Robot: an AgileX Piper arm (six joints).
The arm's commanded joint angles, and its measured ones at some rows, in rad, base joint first. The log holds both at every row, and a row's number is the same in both.
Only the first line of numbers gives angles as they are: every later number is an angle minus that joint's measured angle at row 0.
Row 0, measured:
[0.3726, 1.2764, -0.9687, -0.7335, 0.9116, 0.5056]
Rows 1 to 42, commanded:
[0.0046, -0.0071, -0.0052, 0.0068, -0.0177, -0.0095]
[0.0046, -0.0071, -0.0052, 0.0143, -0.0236, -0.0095]
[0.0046, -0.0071, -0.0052, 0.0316, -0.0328, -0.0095]
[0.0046, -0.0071, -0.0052, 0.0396, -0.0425, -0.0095]
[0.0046, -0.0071, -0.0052, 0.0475, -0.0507, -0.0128]
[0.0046, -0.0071, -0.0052, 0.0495, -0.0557, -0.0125]
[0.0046, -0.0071, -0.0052, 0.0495, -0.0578, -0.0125]
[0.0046, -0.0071, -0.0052, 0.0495, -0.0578, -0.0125]
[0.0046, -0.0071, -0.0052, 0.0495, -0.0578, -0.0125]
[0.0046, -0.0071, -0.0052, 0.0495, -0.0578, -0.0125]
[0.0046, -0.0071, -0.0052, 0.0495, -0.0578, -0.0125]
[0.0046, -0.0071, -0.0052, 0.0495, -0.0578, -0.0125]
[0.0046, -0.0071, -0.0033, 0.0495, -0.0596, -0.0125]
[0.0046, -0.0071, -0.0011, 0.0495, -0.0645, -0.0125]
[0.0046, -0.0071, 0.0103, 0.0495, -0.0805, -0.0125]
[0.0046, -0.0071, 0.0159, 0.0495, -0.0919, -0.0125]
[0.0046, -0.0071, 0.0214, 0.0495, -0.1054, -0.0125]
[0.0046, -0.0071, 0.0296, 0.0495, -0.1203, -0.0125]
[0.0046, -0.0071, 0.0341, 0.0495, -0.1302, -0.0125]
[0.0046, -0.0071, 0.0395, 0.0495, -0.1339, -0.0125]
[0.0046, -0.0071, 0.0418, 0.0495, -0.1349, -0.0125]
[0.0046, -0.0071, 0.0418, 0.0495, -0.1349, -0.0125]
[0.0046, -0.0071, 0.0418, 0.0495, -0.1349, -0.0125]
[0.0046, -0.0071, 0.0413, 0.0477, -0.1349, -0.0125]
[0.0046, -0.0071, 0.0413, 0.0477, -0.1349, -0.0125]
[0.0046, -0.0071, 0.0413, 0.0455, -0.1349, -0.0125]
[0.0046, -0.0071, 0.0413, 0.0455, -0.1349, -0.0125]
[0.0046, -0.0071, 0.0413, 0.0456, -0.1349, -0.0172]
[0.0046, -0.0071, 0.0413, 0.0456, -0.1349, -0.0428]
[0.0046, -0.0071, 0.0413, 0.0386, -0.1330, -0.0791]
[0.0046, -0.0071, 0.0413, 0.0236, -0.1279, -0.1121]
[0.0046, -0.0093, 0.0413, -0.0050, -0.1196, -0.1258]
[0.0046, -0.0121, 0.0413, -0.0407, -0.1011, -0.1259]
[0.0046, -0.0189, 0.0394, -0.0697, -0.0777, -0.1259]
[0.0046, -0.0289, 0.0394, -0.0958, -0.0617, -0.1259]
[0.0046, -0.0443, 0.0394, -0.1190, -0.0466, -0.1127]
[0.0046, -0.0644, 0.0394, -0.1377, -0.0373, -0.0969]
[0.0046, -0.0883, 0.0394, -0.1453, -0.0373, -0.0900]
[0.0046, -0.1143, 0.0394, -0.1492, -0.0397, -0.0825]
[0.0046, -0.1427, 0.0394, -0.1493, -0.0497, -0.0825]
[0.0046, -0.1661, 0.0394, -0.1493, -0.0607, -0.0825]
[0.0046, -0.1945, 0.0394, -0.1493, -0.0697, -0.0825]
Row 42, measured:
[0.0000, -0.1010, 0.0369, -0.1179, -0.0554, -0.0956]
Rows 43 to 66, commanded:
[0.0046, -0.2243, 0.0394, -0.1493, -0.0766, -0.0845]
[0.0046, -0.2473, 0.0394, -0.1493, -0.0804, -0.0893]
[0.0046, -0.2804, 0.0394, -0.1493, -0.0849, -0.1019]
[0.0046, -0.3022, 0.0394, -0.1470, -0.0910, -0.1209]
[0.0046, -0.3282, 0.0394, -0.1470, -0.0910, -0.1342]
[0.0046, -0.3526, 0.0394, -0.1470, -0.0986, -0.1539]
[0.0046, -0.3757, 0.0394, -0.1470, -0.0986, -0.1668]
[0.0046, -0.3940, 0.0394, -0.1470, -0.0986, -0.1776]
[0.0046, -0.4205, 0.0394, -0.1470, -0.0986, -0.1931]
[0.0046, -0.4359, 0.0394, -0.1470, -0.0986, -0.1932]
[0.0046, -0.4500, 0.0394, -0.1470, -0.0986, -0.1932]
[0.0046, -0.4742, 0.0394, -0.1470, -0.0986, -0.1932]
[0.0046, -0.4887, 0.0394, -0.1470, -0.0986, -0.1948]
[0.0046, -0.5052, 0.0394, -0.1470, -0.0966, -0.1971]
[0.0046, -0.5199, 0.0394, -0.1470, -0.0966, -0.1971]
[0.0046, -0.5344, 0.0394, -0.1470, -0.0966, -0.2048]
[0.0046, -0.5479, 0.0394, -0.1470, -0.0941, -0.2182]
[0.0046, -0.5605, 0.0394, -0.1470, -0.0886, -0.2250]
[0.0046, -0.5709, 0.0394, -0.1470, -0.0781, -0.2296]
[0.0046, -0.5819, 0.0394, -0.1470, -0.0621, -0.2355]
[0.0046, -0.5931, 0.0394, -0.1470, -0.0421, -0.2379]
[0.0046, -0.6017, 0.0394, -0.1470, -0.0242, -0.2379]
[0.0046, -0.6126, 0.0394, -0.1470, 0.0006, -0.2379]
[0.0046, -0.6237, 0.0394, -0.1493, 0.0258, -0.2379]
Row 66, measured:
[0.0000, -0.5853, 0.0369, -0.1321, -0.0490, -0.2253]
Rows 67 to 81, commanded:
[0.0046, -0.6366, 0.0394, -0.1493, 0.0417, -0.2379]
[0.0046, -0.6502, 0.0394, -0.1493, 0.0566, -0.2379]
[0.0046, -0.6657, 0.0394, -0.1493, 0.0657, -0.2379]
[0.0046, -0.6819, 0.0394, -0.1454, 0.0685, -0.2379]
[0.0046, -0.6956, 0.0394, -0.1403, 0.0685, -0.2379]
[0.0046, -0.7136, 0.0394, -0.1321, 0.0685, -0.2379]
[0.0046, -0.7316, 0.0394, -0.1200, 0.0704, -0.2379]
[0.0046, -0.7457, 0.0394, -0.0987, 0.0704, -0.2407]
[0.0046, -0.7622, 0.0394, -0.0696, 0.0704, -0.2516]
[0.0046, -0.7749, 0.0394, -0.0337, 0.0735, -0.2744]
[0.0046, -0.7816, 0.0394, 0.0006, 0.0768, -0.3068]
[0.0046, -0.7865, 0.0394, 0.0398, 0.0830, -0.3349]
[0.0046, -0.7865, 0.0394, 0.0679, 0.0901, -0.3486]
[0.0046, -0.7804, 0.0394, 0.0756, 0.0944, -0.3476]
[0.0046, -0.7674, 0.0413, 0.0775, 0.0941, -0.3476]
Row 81, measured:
[0.0000, -0.7791, 0.0369, 0.0171, 0.0798, -0.3069]
